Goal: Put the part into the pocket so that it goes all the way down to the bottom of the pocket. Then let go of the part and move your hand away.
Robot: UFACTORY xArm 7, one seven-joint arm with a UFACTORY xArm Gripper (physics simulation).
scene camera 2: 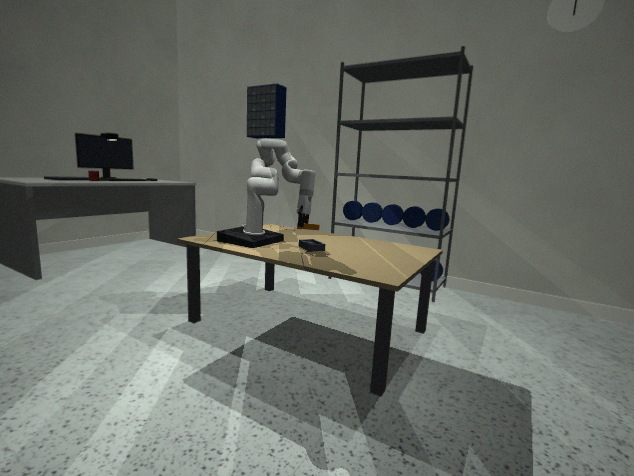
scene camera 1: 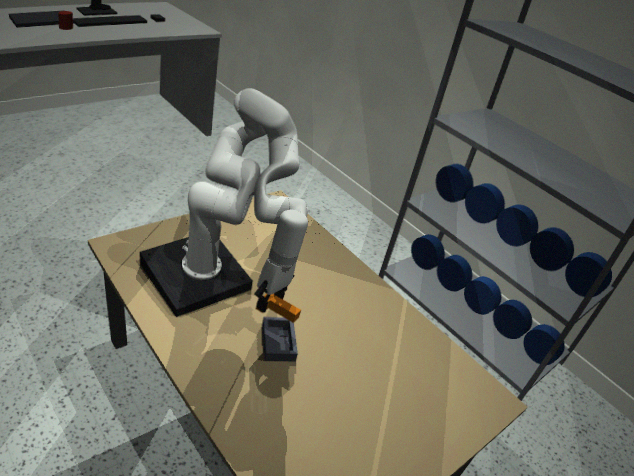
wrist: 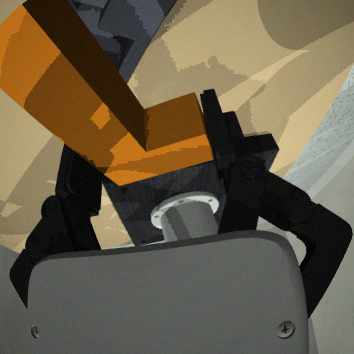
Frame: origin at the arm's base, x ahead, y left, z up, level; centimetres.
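Seen in the pictures: gripper, fingertip midpoint: (scene camera 2: 302,226) (scene camera 1: 269,305) (wrist: 144,124); arm's base, origin of the base link: (scene camera 2: 254,232) (scene camera 1: 201,265) (wrist: 184,209).
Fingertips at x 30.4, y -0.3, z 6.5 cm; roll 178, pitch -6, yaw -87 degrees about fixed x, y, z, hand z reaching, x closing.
Pixels of each thing's middle, then the offset from my fingertips to it. Level surfaces: height alone.
- orange L-shaped block, body centre: (wrist: 114,88) (scene camera 1: 278,309) (scene camera 2: 308,226) dx +3.0, dy +0.6, dz +0.3 cm
- dark grey block with the pocket, body centre: (scene camera 1: 279,338) (scene camera 2: 311,244) dx +5.7, dy +0.2, dz -9.4 cm
- wooden table, its level: dz -11.2 cm
The part is an orange L-shaped block (scene camera 1: 286,308) (scene camera 2: 311,226) (wrist: 55,90). My gripper (scene camera 1: 271,297) (scene camera 2: 303,223) (wrist: 144,124) is shut on its short end and holds it above the table. In the wrist view the long arm of the part reaches to the upper left. The dark grey block with the pocket (scene camera 1: 279,356) (scene camera 2: 312,245) (wrist: 142,27) stands on the table. In scene camera 1 the part shows just behind the block's far edge, apart from it. The wrist view shows part of the block, with the orange part hiding the rest. The pocket's floor is shadowed.
The wooden table (scene camera 1: 348,389) (scene camera 2: 378,256) carries the arm's black base plate (scene camera 1: 176,302) (scene camera 2: 230,237), behind and left of the pocket block. A shelf rack (scene camera 1: 435,110) (scene camera 2: 337,133) with blue discs stands beyond the table. A grey desk (scene camera 1: 189,76) (scene camera 2: 171,204) stands at the back left.
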